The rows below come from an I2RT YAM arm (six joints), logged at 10 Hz.
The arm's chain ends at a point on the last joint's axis. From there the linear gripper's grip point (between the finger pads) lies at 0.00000 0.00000 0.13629 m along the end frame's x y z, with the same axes.
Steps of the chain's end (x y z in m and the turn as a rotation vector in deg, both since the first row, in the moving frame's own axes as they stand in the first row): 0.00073, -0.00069, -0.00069, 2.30, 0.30, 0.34; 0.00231, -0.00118, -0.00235, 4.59, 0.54, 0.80; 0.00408, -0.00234, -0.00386, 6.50, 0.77, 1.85; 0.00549, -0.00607, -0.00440, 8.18, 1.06, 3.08; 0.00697, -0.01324, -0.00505, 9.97, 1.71, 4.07; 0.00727, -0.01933, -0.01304, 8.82, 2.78, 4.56; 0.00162, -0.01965, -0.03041, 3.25, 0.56, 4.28; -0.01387, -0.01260, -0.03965, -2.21, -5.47, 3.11; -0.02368, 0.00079, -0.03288, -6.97, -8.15, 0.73; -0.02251, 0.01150, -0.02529, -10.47, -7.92, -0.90
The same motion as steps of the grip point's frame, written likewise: 0.00146, -0.00616, -0.00080, 2.30, 0.30, 0.34; 0.00367, -0.01208, -0.00279, 4.59, 0.54, 0.80; 0.00616, -0.01774, -0.00475, 6.50, 0.77, 1.85; 0.00852, -0.02538, -0.00581, 8.18, 1.06, 3.08; 0.01185, -0.03667, -0.00717, 9.97, 1.71, 4.07; 0.01468, -0.03993, -0.01481, 8.82, 2.78, 4.56; 0.00324, -0.02732, -0.03064, 3.25, 0.56, 4.28; -0.02699, -0.00771, -0.04037, -2.21, -5.47, 3.11; -0.04306, 0.01715, -0.03526, -6.97, -8.15, 0.73; -0.04099, 0.03633, -0.02885, -10.47, -7.92, -0.90
